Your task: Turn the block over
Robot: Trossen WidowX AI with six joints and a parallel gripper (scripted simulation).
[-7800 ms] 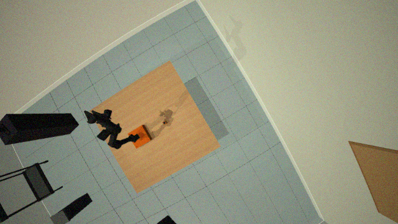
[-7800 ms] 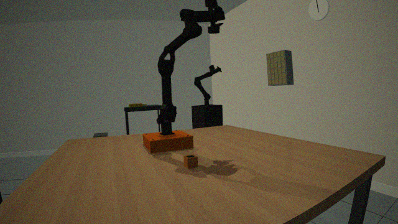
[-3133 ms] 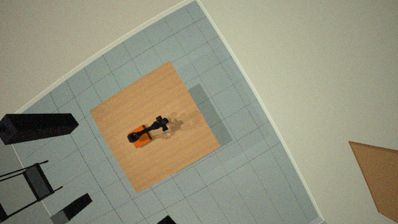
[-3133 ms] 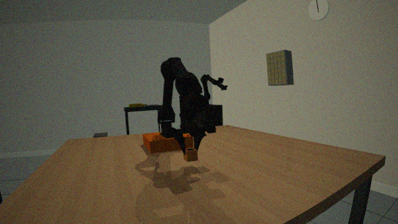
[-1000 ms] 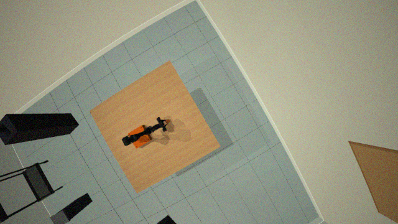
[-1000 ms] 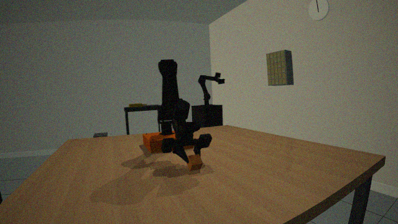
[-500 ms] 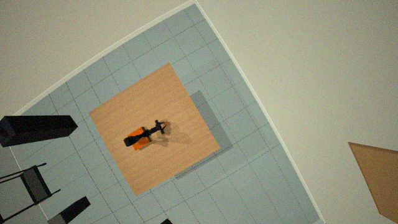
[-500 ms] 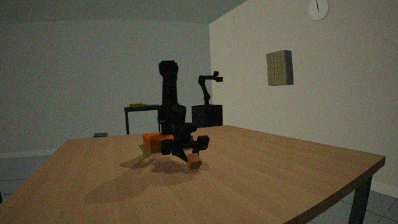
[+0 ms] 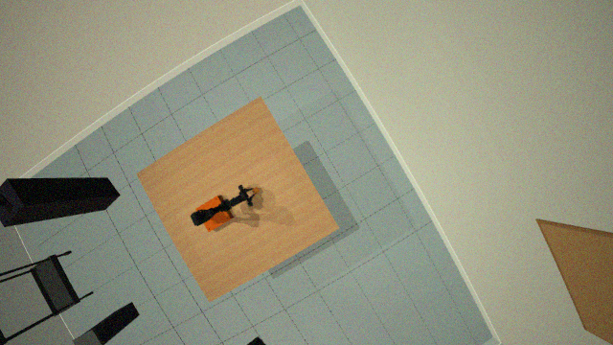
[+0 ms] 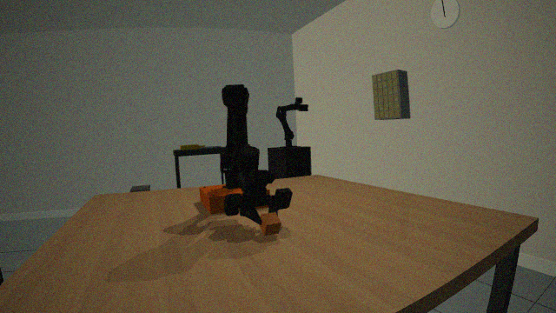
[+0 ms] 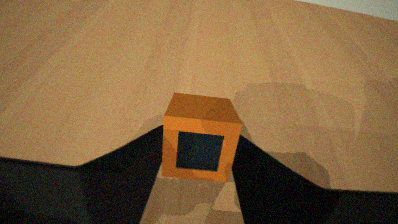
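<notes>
Now: the block 1 cm behind my gripper tip.
</notes>
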